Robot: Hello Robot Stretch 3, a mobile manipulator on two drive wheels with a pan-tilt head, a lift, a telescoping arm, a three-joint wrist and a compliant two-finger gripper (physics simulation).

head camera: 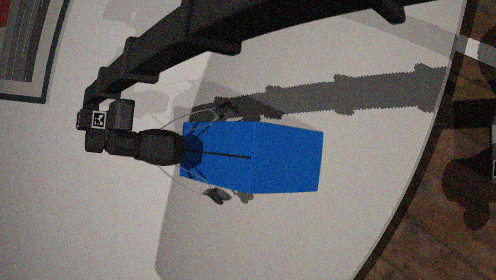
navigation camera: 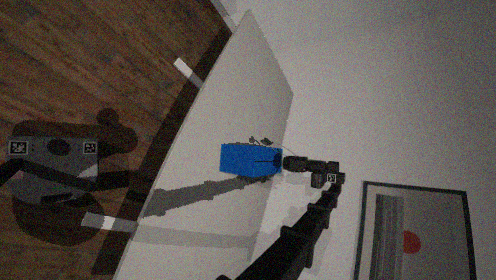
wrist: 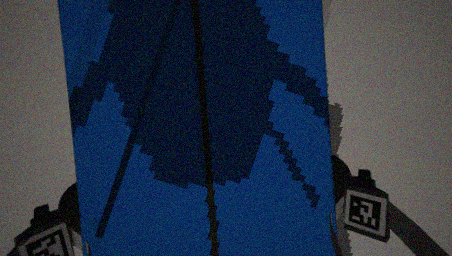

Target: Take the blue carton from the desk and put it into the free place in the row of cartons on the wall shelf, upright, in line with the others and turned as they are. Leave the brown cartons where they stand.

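Seen in the pictures: robot's base at its link origin: (navigation camera: 57, 145).
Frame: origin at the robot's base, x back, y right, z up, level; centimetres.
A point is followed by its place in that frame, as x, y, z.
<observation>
The blue carton (head camera: 287, 157) @(1.9, 52.4, 82.0) (navigation camera: 237, 159) @(1.3, 52.4, 81.9) (wrist: 290, 225) stands upright on the pale desk (head camera: 300, 235) @(-14.9, 56.3, 72.0) (navigation camera: 215, 110) @(-18.7, 48.5, 72.0). My gripper (head camera: 219, 153) @(2.1, 65.9, 84.1) (navigation camera: 265, 159) @(2.1, 65.9, 84.1) (wrist: 211, 189) @(2.1, 65.9, 84.1) is over the carton from above, with one finger at each of two opposite sides. In the wrist view both fingers touch the carton's side edges, and their pads are partly hidden behind them; the gripper is shut on the carton. In the navigation camera view the finger on the lower side is hidden. No lift off the desk can be made out. The wall shelf and the brown cartons do not show.
My arm (head camera: 200, 30) @(8.5, 23.7, 118.4) (navigation camera: 300, 235) @(8.2, 24.8, 117.3) reaches across above the desk. A framed picture (head camera: 22, 40) @(30.2, 99.3, 139.5) (navigation camera: 390, 220) @(30.1, 99.4, 140.4) hangs on the wall close to the arm. My base (navigation camera: 55, 170) @(10.6, -0.7, 16.0) stands on the wooden floor (navigation camera: 75, 65) @(-45.2, 4.6, 0.0) (head camera: 430, 215) @(-18.7, 46.6, 0.0) beyond the desk's long edge.
</observation>
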